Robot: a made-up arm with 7 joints.
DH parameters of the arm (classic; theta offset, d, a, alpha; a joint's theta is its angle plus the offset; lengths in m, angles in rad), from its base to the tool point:
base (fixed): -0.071 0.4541 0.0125 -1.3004
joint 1: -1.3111 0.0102 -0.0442 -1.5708
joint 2: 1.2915 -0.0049 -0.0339 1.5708
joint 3: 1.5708 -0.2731 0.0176 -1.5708
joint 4: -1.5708 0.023 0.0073 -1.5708
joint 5: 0 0.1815 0.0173 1.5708
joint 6: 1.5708 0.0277 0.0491 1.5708
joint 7: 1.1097 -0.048 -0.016 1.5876
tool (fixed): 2.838 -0.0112 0 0
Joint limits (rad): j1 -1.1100..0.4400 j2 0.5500..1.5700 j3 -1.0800..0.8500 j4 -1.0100..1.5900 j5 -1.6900..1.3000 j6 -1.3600..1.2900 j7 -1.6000..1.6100
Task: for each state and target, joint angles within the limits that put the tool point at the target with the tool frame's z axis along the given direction. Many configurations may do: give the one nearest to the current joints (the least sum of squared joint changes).
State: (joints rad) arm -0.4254 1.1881 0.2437 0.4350 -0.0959 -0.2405 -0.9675
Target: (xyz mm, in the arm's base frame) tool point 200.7 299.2 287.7 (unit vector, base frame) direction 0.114 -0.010 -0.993
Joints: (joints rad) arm 0.0199 1.0228 -0.0674 -0.0167 0.5317 0.0146 -0.6770
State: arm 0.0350 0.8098 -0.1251 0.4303 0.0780 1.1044 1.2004
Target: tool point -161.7 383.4 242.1 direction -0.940 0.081 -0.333
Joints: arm 0.3999 0.8568 0.4648 1.1912 -0.4019 1.1981 0.6178
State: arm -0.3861 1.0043 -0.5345 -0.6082 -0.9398 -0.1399 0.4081
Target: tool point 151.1 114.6 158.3 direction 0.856 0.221 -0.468
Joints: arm 0.0607 0.7462 -0.4690 -0.3111 -1.0479 -0.2075 1.2084
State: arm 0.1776 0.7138 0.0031 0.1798 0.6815 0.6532 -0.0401
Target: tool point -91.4 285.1 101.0 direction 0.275 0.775 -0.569
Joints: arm 0.4400 0.5604 -0.2332 0.5732 0.9216 0.6527 0.6614
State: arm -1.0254 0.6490 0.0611 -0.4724 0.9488 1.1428 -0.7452
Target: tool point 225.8 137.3 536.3 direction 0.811 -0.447 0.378
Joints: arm -1.1100 0.8387 -0.0599 -0.7122 0.7052 0.4411 -0.3450
